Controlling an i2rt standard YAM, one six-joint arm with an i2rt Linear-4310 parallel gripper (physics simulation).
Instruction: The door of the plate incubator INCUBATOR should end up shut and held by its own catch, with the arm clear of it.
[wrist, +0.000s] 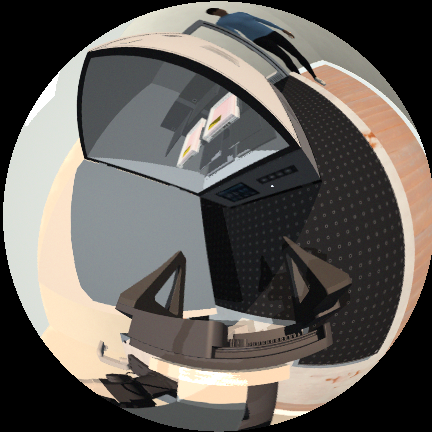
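Note:
The incubator INCUBATOR (295, 115) stands in the upper half of the wrist view, its front uncovered and its dark-rimmed interior visible. Its door (135, 230), a large grey panel with a pale border at the left, stands wide open and reaches from the side of the opening toward the camera. My gripper (230, 249) is open and empty, its two fingers wide apart. The left finger shows in front of the door panel, the right finger over the dark perforated surface. Whether the left finger touches the door cannot be told. The catch cannot be made out.
Two pale plates with yellow labels (222, 116) (192, 143) lie inside the incubator. A control strip (277, 176) runs along its front edge. A dark perforated board (360, 200) with a pale rim extends to the right. A person (250, 27) stands in the background.

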